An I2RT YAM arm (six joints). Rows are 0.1 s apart.
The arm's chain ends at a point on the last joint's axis. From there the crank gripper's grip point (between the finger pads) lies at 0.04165 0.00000 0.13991 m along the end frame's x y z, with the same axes.
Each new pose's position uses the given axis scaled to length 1; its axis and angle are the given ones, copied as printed.
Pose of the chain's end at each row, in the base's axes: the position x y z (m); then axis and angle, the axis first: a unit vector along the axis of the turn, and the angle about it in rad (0 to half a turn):
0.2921 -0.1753 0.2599 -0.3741 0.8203 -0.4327 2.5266
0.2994 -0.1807 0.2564 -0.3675 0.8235 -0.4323 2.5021
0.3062 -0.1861 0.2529 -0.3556 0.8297 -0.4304 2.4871
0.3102 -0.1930 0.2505 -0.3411 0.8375 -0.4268 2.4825
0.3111 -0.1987 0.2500 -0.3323 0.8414 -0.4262 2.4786
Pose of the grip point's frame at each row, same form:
0.3760 -0.2689 0.1857 -0.3741 0.8203 -0.4327 2.5266
0.3849 -0.2732 0.1827 -0.3675 0.8235 -0.4323 2.5021
0.3917 -0.2784 0.1788 -0.3556 0.8297 -0.4304 2.4871
0.3942 -0.2855 0.1750 -0.3411 0.8375 -0.4268 2.4825
0.3944 -0.2915 0.1742 -0.3323 0.8414 -0.4262 2.4786

